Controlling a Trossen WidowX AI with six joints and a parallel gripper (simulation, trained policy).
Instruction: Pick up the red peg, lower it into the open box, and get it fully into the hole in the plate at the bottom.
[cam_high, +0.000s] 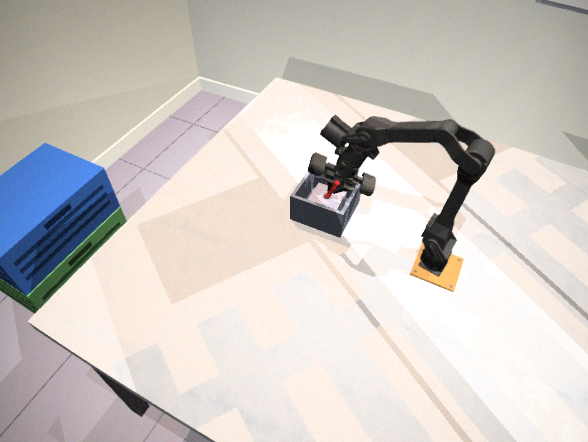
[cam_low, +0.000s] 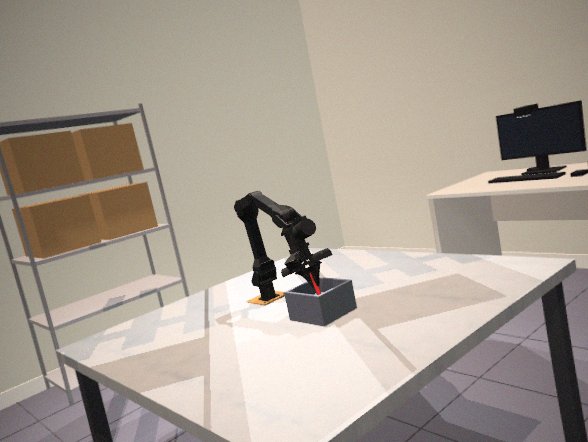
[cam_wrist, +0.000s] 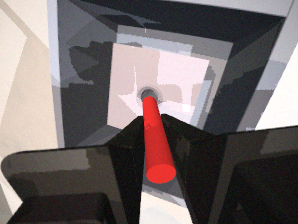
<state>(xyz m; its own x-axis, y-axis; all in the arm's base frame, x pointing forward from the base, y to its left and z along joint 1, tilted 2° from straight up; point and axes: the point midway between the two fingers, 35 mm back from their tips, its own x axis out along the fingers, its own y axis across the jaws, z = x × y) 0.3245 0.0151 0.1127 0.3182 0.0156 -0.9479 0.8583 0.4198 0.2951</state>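
My gripper tip is now 10 mm short of the pale plate and 50 mm above it. Also, from my gripper tip: red peg 10 mm above; then grey box 10 mm ahead, 70 mm below.
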